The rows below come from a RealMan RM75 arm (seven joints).
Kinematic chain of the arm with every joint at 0, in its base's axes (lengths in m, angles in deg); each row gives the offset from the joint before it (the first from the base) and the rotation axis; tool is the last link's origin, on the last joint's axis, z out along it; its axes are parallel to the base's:
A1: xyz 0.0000 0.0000 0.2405 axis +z
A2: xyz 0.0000 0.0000 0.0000 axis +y
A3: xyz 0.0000 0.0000 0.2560 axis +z
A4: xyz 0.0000 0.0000 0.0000 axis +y
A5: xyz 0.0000 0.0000 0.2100 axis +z
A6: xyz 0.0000 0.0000 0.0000 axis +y
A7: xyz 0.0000 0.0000 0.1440 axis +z
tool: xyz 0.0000 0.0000 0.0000
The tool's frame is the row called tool.
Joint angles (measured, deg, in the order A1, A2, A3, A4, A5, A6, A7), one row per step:
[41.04, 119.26, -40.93, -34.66, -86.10, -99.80, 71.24]
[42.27, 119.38, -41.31, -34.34, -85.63, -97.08, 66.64]
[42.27, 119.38, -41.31, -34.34, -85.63, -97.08, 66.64]
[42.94, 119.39, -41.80, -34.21, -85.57, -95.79, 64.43]
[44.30, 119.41, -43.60, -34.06, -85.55, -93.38, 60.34]
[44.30, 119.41, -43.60, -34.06, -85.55, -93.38, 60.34]
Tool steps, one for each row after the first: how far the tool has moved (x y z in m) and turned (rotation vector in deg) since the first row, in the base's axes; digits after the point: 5 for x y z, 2 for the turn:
[-0.00641, 0.00878, -0.00238, 4.69, -1.36, 1.20]
[-0.00641, 0.00878, -0.00238, 4.69, -1.36, 1.20]
[-0.01010, 0.01274, -0.00437, 6.70, -2.40, 2.06]
[-0.01878, 0.01914, -0.01052, 9.91, -4.95, 4.39]
[-0.01878, 0.01914, -0.01052, 9.91, -4.95, 4.39]

